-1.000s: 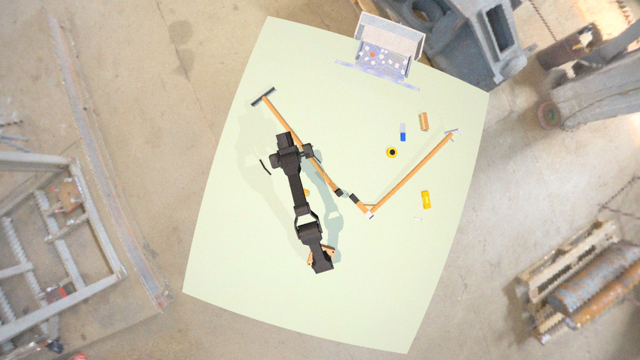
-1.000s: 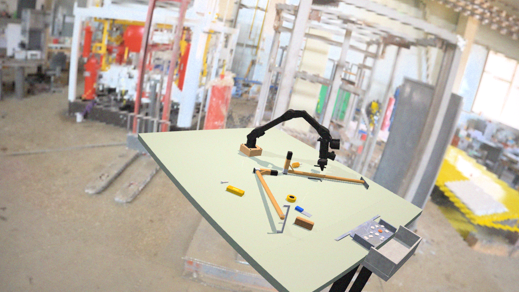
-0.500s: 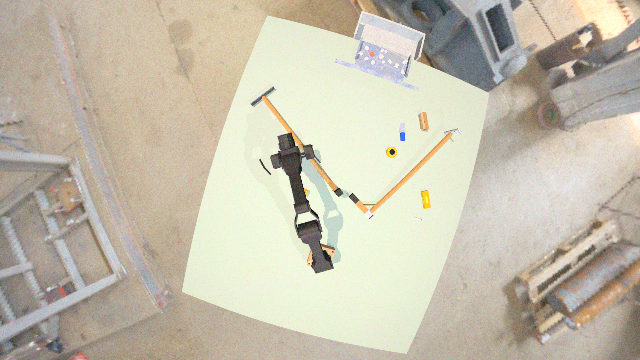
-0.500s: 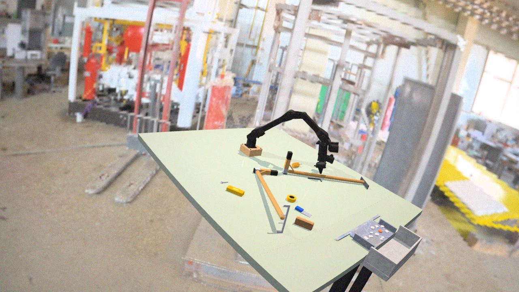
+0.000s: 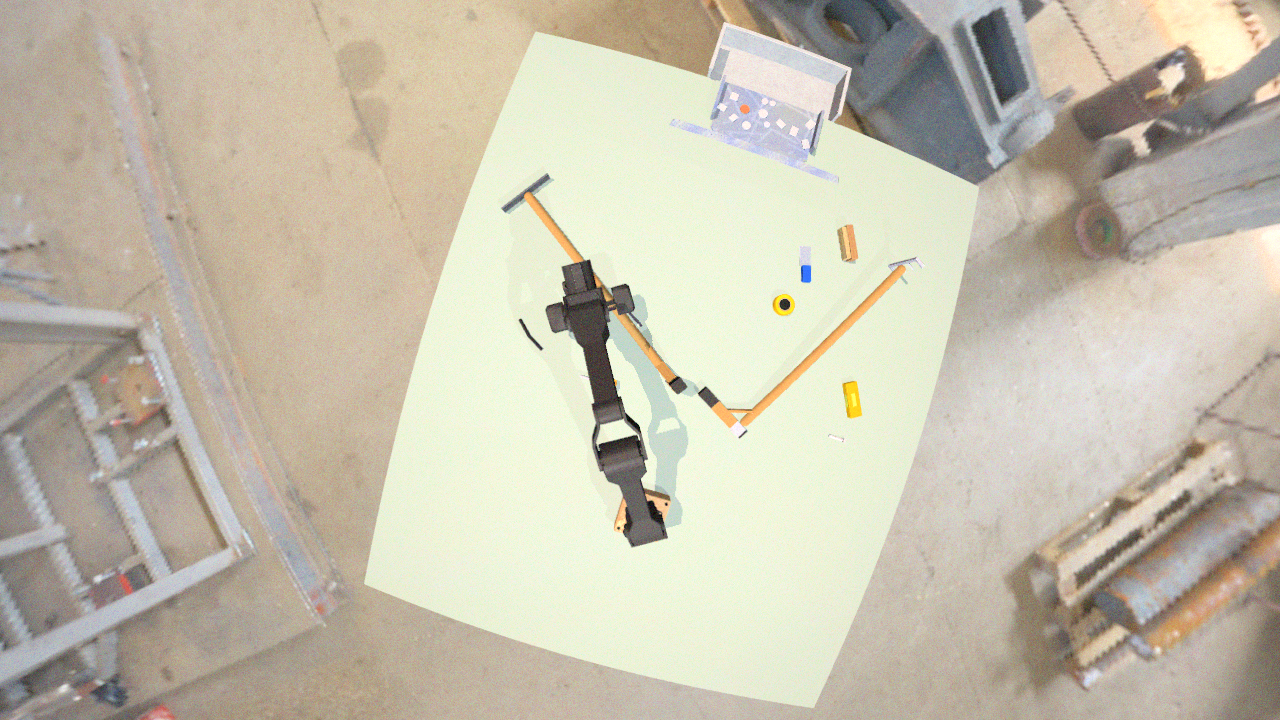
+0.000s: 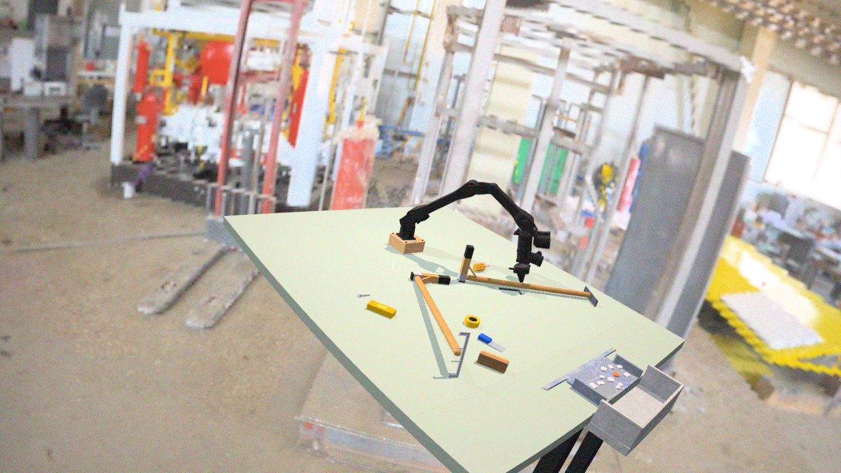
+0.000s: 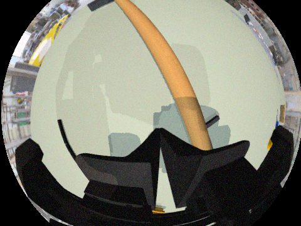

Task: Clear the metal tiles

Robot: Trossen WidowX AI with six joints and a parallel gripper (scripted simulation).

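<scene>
The long scraper is 50 mm ahead of my gripper tip and 50 mm above it. From my gripper tip the other things lie so: black bent piece: 130 mm behind, 100 mm to the left, 10 mm below; then yellow tape roll: 200 mm ahead, 410 mm to the right; then yellow-handled screwdriver: 150 mm behind, 100 mm to the right.
</scene>
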